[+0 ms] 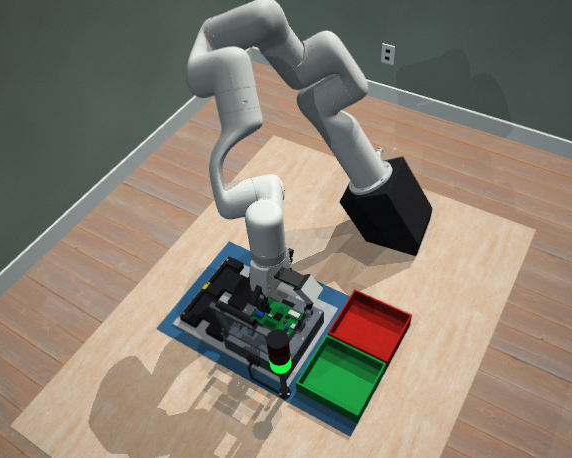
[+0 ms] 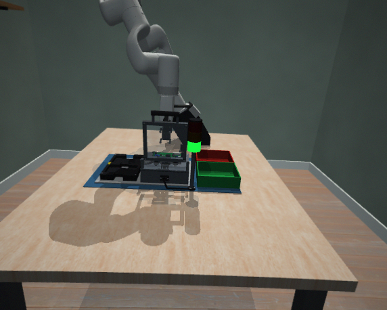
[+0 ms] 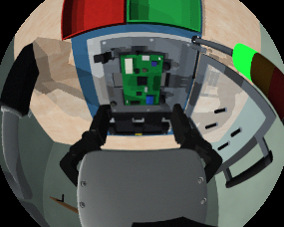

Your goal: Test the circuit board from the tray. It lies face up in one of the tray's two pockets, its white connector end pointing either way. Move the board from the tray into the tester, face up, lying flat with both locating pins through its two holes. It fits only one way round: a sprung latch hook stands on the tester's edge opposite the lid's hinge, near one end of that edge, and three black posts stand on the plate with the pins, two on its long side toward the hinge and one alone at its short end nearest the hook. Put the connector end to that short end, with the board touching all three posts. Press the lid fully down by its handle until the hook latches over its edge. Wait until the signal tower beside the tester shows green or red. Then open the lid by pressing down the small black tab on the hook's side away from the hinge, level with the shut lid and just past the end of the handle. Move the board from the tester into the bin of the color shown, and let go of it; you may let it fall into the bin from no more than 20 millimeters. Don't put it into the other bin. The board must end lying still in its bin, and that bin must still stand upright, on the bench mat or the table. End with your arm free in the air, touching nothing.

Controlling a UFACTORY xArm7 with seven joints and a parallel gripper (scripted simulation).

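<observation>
The green circuit board is 9 cm below my hand. The rest, counted from my hand: clear lid 12 cm ahead, 2 cm to the right, 2 cm above; tester plate 1 cm ahead, 1 cm to the left, 9 cm below; green bin 8 cm ahead, 19 cm to the left, 15 cm below.
</observation>
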